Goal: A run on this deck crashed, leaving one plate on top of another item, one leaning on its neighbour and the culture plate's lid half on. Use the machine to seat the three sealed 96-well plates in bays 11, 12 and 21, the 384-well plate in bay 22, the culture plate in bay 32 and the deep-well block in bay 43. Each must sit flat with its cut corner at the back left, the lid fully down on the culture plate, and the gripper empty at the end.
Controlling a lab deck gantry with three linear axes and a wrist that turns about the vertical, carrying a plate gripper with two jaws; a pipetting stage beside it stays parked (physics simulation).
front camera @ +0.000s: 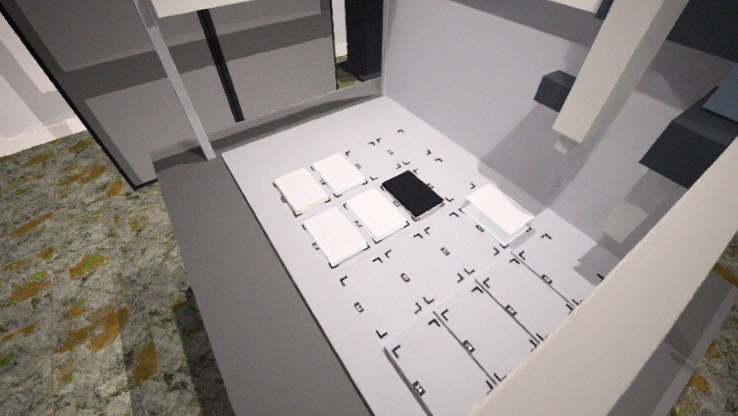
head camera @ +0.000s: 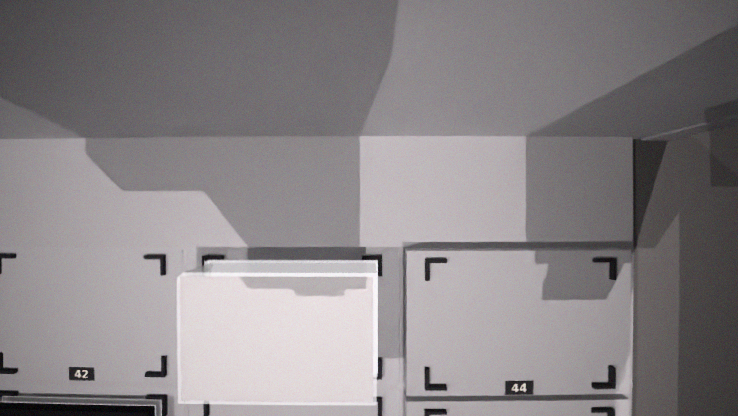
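Seen in the pictures: gripper, fingertip midpoint: [front camera: 626, 218]; robot's base at its link origin: [front camera: 274, 184].
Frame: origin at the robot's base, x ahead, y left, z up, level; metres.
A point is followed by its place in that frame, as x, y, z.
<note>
In the front view, three 96-well plates lie flat: a cream one [front camera: 301, 190] @[0.074, 0.042, 0.014] in bay 11, a white one [front camera: 338, 173] @[0.073, 0.146, 0.014] in bay 21, another white one [front camera: 336, 236] @[0.240, 0.041, 0.014] in bay 12. The white 384-well plate [front camera: 376, 213] @[0.236, 0.147, 0.014] lies flat in bay 22. The black culture plate [front camera: 412, 193] @[0.235, 0.252, 0.017] [head camera: 77, 410] @[0.239, 0.300, 0.016] lies in bay 32; its lid looks level. The tall white deep-well block [front camera: 498, 209] @[0.396, 0.356, 0.042] [head camera: 276, 341] @[0.392, 0.363, 0.042] stands upright in bay 43, its back left corner slightly cut. The gripper's dark housing [front camera: 684, 139] @[0.572, 0.320, 0.344] is at the right of the front view, well away from the plates; its jaws are hidden.
The beige parked stage [front camera: 615, 77] hangs at the back right. A beige beam [front camera: 620, 289] @[0.612, 0.016, 0.400] crosses the right foreground. Bay labels 42 [head camera: 81, 373] @[0.228, 0.318, 0.000] and 44 [head camera: 518, 387] @[0.555, 0.318, 0.015] flank the block. Thin raised dividers run between the bays at the right. A pale wall [front camera: 439, 67] @[0.028, 0.499, 0.181] bounds the deck.
</note>
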